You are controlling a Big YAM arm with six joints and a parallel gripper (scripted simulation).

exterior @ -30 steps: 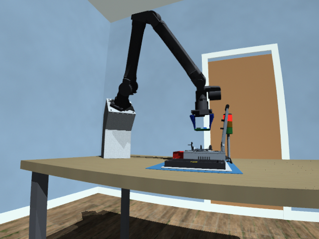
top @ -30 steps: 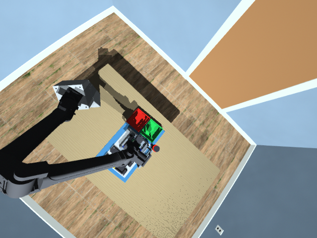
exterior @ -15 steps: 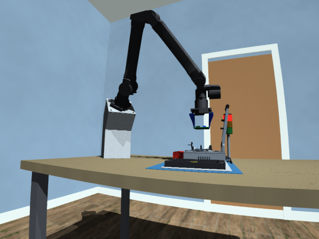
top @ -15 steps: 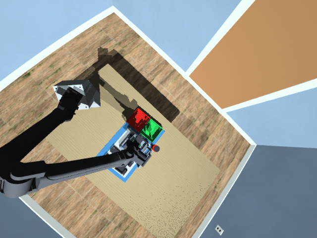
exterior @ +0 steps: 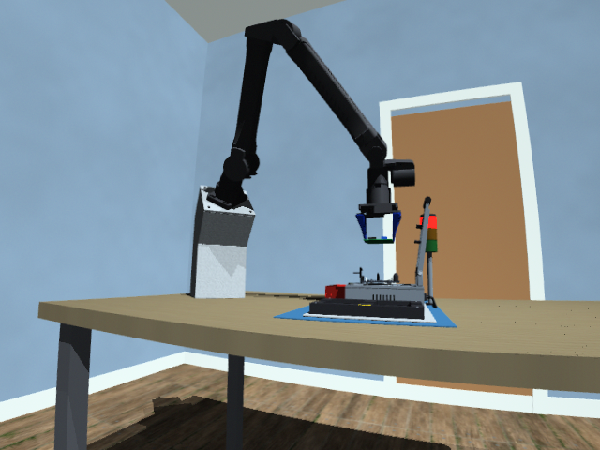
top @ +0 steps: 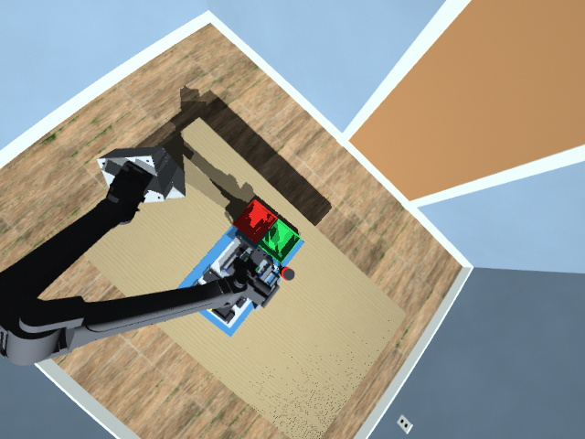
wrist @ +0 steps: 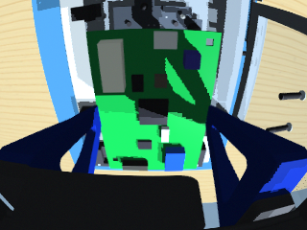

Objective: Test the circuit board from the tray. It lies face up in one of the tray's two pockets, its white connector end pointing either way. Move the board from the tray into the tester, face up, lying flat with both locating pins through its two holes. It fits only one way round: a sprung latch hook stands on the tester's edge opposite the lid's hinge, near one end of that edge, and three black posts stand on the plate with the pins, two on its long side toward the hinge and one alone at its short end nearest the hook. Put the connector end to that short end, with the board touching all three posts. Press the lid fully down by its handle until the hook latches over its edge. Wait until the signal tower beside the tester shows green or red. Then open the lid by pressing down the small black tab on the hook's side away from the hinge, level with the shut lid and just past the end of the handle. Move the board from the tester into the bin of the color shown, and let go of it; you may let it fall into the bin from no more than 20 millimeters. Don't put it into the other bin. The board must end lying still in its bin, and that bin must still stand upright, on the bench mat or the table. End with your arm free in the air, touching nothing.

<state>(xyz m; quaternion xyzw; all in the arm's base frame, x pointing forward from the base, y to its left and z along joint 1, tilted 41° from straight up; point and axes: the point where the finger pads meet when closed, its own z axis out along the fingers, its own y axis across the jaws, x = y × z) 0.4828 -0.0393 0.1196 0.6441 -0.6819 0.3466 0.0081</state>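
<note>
Right now the red bin is 22 cm to the left of my hand, 16 cm below it and 7 cm behind it. From my hand the other things lie so: green circuit board: right at my hand; then tester plate: 11 cm below, 1 cm ahead; then tester lid: 11 cm ahead, 2 cm to the right, 1 cm above.
</note>
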